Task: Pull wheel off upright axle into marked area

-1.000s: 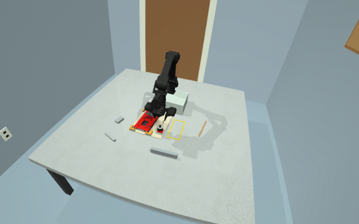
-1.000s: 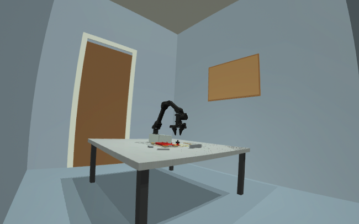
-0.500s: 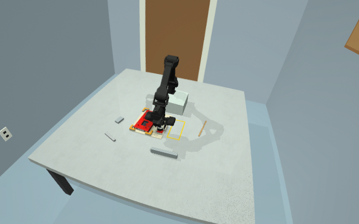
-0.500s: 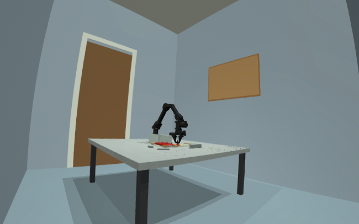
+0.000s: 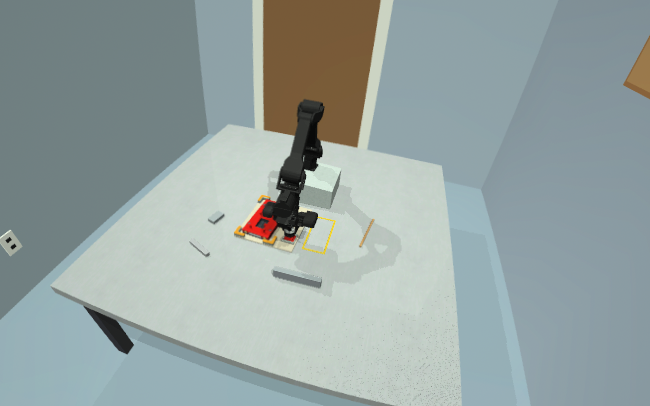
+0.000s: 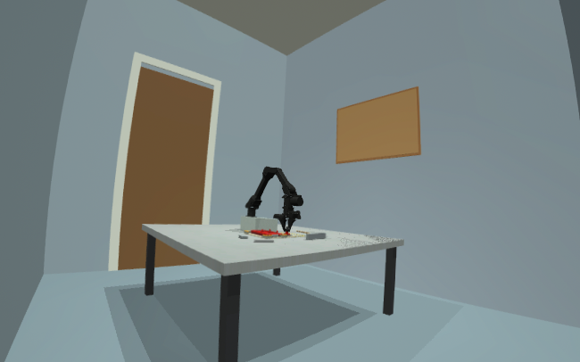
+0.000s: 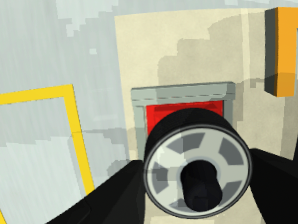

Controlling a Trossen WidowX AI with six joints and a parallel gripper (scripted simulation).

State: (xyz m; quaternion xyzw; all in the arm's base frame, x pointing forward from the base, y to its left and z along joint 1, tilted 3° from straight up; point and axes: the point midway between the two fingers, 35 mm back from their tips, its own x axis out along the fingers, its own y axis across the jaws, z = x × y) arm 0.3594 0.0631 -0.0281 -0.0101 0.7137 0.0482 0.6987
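Right now the wheel is right at my gripper tip. Round my gripper tip: upright axle: right at my gripper tip.
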